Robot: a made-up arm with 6 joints. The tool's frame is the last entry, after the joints.
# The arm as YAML. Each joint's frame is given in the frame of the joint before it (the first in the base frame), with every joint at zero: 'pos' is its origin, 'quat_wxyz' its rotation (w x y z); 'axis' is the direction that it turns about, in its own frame. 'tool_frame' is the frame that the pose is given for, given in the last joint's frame.
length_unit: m
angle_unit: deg
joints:
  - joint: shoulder
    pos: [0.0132, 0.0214, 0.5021]
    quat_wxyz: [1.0, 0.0, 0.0, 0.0]
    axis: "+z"
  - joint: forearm
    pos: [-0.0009, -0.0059, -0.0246]
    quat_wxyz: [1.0, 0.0, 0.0, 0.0]
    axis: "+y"
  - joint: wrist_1
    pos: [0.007, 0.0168, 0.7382]
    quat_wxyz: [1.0, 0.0, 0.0, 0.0]
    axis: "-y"
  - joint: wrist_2
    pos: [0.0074, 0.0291, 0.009]
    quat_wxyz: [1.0, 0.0, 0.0, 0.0]
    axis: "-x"
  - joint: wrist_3
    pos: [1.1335, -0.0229, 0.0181]
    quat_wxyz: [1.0, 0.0, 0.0, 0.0]
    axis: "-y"
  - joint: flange
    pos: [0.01, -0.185, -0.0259]
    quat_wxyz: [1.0, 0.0, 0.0, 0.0]
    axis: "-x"
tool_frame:
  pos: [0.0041, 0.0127, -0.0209]
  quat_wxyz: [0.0, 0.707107, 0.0, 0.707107]
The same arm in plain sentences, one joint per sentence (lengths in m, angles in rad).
The arm has six revolute joints in a row. What follows holds with every joint at zero, and every direction is one of the base frame's.
The first joint is mounted 0.0132 m along +x and 0.0214 m along +y and 0.5021 m along +z from the base frame's origin and rotates about +z.
The second joint is mounted 0.0009 m along -x and 0.0059 m along -y and 0.0246 m along -z from the first joint and rotates about +y.
The third joint is mounted 0.007 m along +x and 0.0168 m along +y and 0.7382 m along +z from the second joint and rotates about -y.
The fourth joint is mounted 0.0074 m along +x and 0.0291 m along +y and 0.009 m along +z from the third joint and rotates about -x.
The fifth joint is mounted 1.1335 m along +x and 0.0229 m along -y and 0.0181 m along +z from the fourth joint and rotates about -y.
The sixth joint is mounted 0.01 m along +x and 0.185 m along -y and 0.0259 m along -z from the fifth joint and rotates about -x.
The tool frame, which is the frame that the pose is given for, is mounted 0.0041 m along +x and 0.0127 m along +y and 0.0209 m along -z from the sixth joint; its axes are the base frame's turned by roll 3.1416, pitch -1.5708 and yaw 0 rad (as in URDF: about the fixed x, then y, then z).

